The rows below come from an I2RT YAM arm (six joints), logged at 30 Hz.
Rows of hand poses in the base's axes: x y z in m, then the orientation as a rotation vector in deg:
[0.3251, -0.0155, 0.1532, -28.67, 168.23, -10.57]
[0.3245, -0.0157, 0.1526, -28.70, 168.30, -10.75]
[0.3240, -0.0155, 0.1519, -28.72, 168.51, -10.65]
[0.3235, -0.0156, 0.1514, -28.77, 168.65, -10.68]
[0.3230, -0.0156, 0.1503, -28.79, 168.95, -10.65]
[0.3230, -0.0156, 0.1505, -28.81, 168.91, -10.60]
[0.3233, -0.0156, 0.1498, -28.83, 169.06, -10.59]
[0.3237, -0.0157, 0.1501, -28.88, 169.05, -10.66]
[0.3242, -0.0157, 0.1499, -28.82, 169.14, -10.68]
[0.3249, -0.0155, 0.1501, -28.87, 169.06, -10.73]
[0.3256, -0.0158, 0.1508, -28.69, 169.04, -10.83]
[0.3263, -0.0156, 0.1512, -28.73, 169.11, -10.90]
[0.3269, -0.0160, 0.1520, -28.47, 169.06, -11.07]
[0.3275, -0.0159, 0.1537, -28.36, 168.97, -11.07]
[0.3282, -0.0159, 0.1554, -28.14, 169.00, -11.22]
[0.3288, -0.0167, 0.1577, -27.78, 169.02, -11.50]
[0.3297, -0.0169, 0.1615, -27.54, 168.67, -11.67]
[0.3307, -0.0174, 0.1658, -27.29, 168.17, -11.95]
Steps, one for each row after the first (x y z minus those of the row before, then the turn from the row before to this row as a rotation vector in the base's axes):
[-0.0006, -0.0002, -0.0006, -0.13, 0.06, 0.00]
[-0.0005, 0.0002, -0.0007, 0.04, 0.21, -0.02]
[-0.0005, -0.0001, -0.0005, -0.04, 0.14, 0.01]
[-0.0005, 0.0000, -0.0011, -0.02, 0.30, -0.04]
[0.0000, 0.0000, 0.0002, 0.04, -0.03, 0.02]
[0.0003, 0.0000, -0.0007, -0.01, 0.15, -0.01]
[0.0004, -0.0001, 0.0003, -0.05, 0.00, 0.03]
[0.0005, 0.0000, -0.0002, -0.02, 0.07, -0.05]
[0.0007, 0.0002, 0.0002, -0.03, -0.07, 0.04]
[0.0007, -0.0003, 0.0007, -0.05, -0.06, -0.12]
[0.0007, 0.0002, 0.0004, -0.06, 0.07, 0.01]
[0.0006, -0.0004, 0.0008, -0.09, -0.11, -0.17]
[0.0006, 0.0001, 0.0017, 0.02, -0.11, -0.06]
[0.0007, 0.0000, 0.0017, -0.09, -0.02, -0.15]
[0.0006, -0.0008, 0.0023, -0.16, -0.06, -0.25]
[0.0009, -0.0002, 0.0038, -0.06, -0.39, -0.10]
[0.0010, -0.0005, 0.0043, -0.12, -0.55, -0.09]

